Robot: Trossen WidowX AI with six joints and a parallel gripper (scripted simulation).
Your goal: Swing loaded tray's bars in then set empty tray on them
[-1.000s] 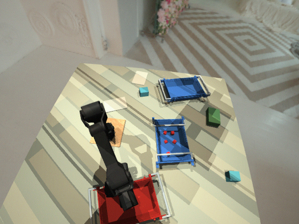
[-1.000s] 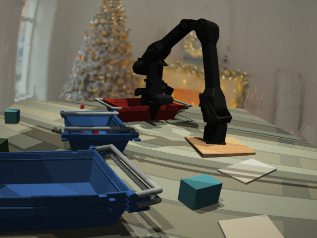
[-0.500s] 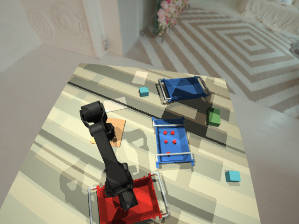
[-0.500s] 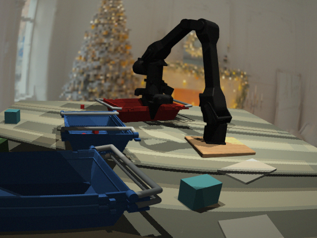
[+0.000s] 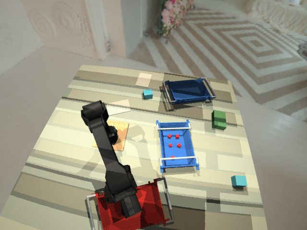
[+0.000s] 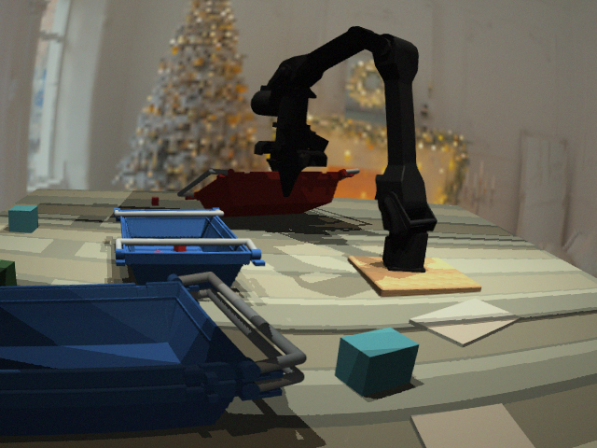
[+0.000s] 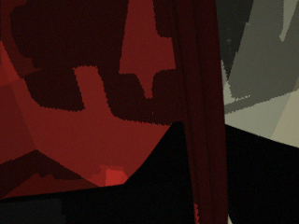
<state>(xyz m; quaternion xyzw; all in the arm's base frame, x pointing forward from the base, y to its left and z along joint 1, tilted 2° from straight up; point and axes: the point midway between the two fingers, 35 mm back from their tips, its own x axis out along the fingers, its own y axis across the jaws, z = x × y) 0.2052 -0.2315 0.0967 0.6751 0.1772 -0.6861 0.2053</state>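
Right now the red tray is 70 mm to the right of my gripper tip, 40 mm ahead of it and 10 mm above it. The rest, counted from my gripper tip: green block (570 mm to the left, 400 mm ahead, 40 mm below).
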